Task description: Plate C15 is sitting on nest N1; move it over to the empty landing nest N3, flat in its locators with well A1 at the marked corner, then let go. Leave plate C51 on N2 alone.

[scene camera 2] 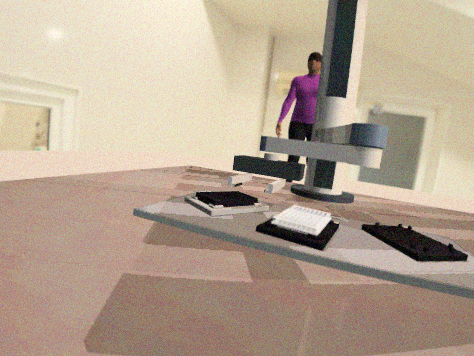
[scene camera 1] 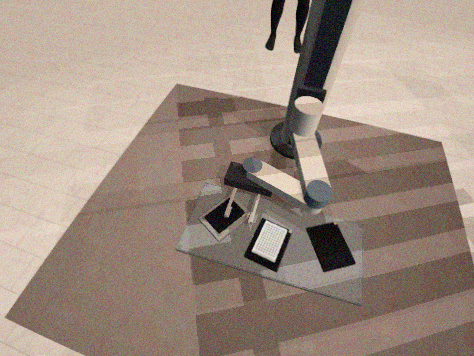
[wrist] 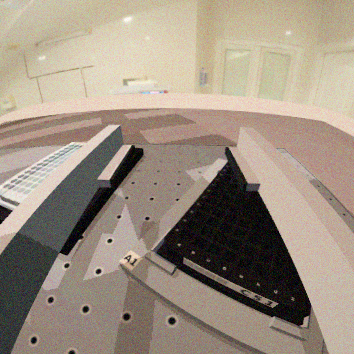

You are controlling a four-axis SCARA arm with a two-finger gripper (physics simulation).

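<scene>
Plate C15, white with many wells [scene camera 1: 270, 241] [scene camera 2: 302, 220] [wrist: 42, 172], sits on the middle black nest N1 [scene camera 1: 265, 265] [scene camera 2: 300, 239]. Black landing nest N3 [scene camera 1: 331, 247] [scene camera 2: 415, 242] is empty, at the right of the scene views, with small raised locators. Black plate C51 [scene camera 1: 215, 220] [scene camera 2: 227, 198] [wrist: 220, 230] sits in the light grey nest N2 [scene camera 1: 219, 236] [scene camera 2: 235, 210] [wrist: 200, 305], whose A1 tag shows. My gripper [scene camera 1: 240, 216] [scene camera 2: 254, 185] [wrist: 179, 137] is open and empty. It hangs above the board, one finger over C51, the other between N2 and N1, apart from C15.
A grey perforated board [scene camera 1: 305, 290] [scene camera 2: 350, 267] [wrist: 152, 200] carries the three nests. The arm column [scene camera 1: 325, 45] [scene camera 2: 340, 50] stands behind it. A person in a purple top [scene camera 2: 303, 100] stands behind the arm.
</scene>
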